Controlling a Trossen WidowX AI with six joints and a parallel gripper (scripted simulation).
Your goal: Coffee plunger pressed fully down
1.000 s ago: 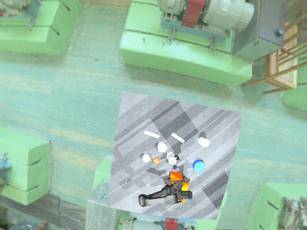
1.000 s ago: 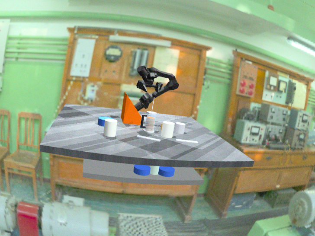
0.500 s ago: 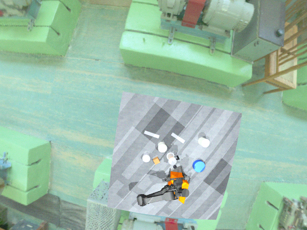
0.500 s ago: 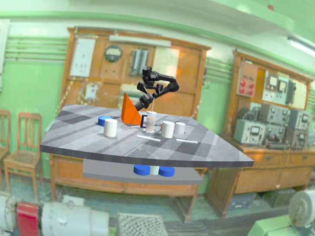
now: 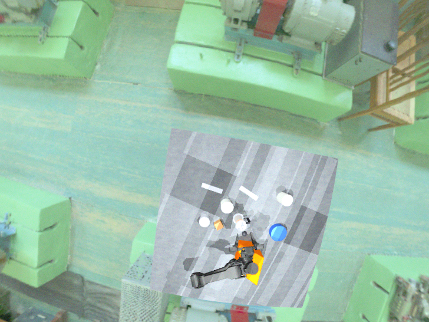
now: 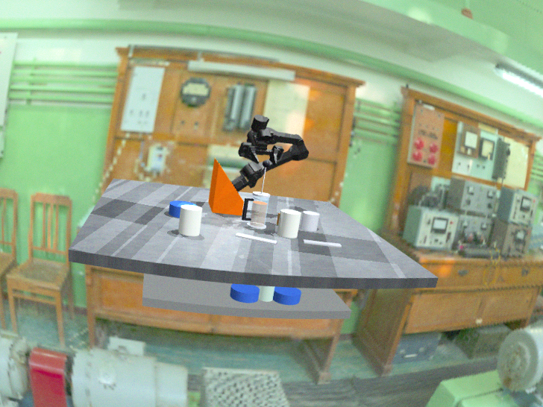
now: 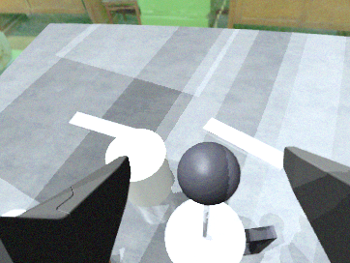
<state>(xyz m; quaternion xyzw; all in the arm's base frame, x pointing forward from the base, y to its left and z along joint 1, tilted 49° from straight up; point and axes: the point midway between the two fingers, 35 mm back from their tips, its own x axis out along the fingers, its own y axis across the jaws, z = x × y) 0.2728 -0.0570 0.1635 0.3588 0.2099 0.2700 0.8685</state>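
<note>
The coffee press is 2 cm to the right of my gripper tip and 13 cm below it. Round my gripper tip: small orange cube: 8 cm behind, 12 cm to the left, 23 cm below.
</note>
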